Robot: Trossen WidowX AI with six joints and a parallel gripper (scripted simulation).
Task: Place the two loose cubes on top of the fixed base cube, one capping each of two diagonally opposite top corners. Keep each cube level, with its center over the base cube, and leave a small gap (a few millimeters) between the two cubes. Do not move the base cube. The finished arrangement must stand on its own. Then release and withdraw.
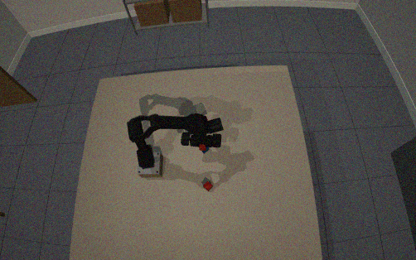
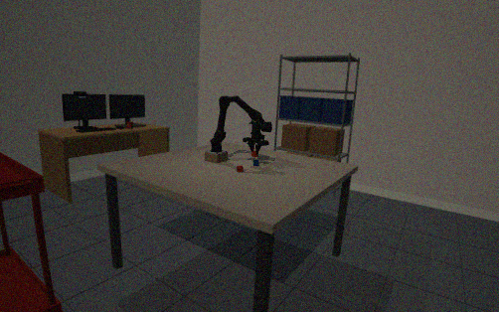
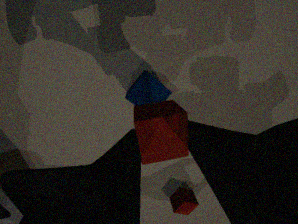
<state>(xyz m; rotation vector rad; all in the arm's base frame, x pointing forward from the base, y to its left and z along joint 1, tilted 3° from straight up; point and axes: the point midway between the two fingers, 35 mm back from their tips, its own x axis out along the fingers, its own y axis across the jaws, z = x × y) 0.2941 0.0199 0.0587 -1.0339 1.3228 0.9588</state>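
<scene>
The blue base cube lies 7 cm below my gripper tip and 2 cm to the left of it.
</scene>
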